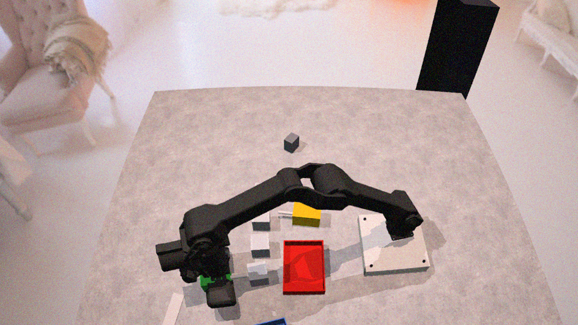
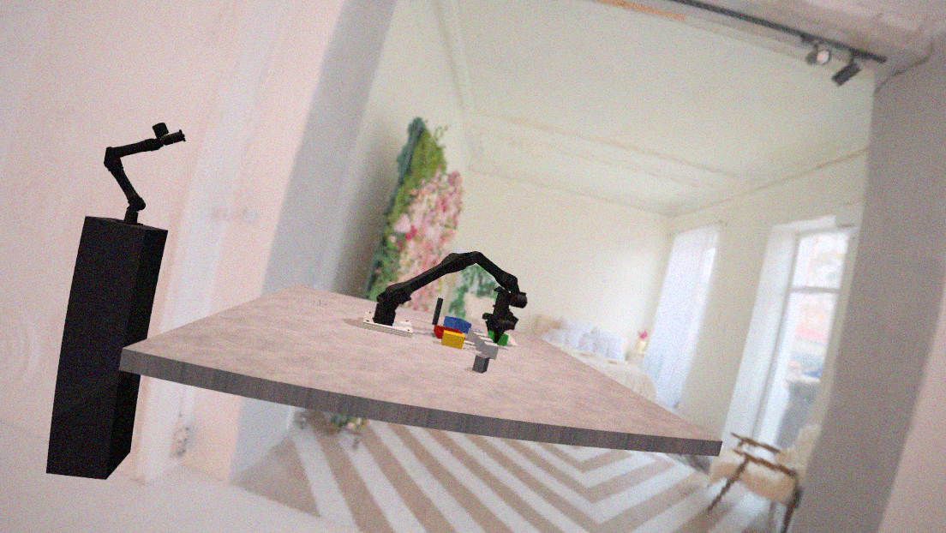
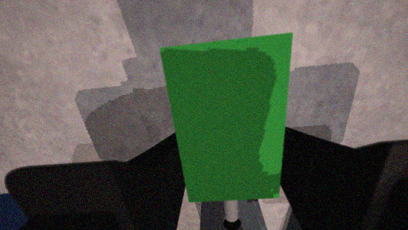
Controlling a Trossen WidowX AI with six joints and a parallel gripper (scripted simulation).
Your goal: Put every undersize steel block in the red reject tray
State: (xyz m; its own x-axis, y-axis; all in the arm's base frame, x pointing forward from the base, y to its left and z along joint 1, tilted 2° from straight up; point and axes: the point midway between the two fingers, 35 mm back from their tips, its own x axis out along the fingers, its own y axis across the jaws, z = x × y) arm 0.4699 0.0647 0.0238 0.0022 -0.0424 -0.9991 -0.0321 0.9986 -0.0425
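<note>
Now: the green GO gauge 1 cm behind my gripper tip and 2 cm above it. From my gripper tip the other things lie so: blue tray 10 cm behind, 18 cm to the left; then red reject tray 20 cm behind, 1 cm to the right; then white strip 17 cm ahead, 16 cm to the left, 1 cm below.
</note>
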